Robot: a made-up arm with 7 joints.
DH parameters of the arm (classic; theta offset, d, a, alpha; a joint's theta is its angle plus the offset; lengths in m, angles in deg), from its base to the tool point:
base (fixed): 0 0.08 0 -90
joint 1: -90 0.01 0.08 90
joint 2: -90 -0.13 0.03 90
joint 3: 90 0.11 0.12 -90
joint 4: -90 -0.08 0.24 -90
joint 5: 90 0.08 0.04 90
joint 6: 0 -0.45 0.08 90
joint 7: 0 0.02 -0.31 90
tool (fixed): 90 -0.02 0 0
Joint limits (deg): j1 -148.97..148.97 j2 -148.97..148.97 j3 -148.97..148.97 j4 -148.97..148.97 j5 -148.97..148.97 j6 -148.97..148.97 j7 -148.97..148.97
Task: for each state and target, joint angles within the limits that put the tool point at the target. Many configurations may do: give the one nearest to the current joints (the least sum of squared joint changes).
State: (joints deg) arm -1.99 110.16 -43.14 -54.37 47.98 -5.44 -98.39
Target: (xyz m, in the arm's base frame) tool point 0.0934 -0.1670 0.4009
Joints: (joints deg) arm -3.37 91.74 -45.27 -56.74 39.61 8.38 -97.56
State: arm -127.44 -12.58 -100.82 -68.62 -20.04 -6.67 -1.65
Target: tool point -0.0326 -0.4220 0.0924
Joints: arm -129.08 1.08 -85.24 -64.38 -4.56 -7.30 13.54
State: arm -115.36 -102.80 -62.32 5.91 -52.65 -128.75 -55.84
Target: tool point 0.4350 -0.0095 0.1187
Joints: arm -90.92 -70.07 -38.45 23.23 -43.59 -120.41 -42.87
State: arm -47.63 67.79 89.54 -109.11 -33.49 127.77 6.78
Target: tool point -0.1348 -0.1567 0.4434
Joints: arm 0.10 64.66 51.91 -101.41 -51.75 128.95 -32.05
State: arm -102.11 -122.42 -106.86 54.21 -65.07 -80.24 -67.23
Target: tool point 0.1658 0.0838 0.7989
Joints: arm -89.32 -109.46 -119.93 60.43 -85.69 -96.16 -20.87
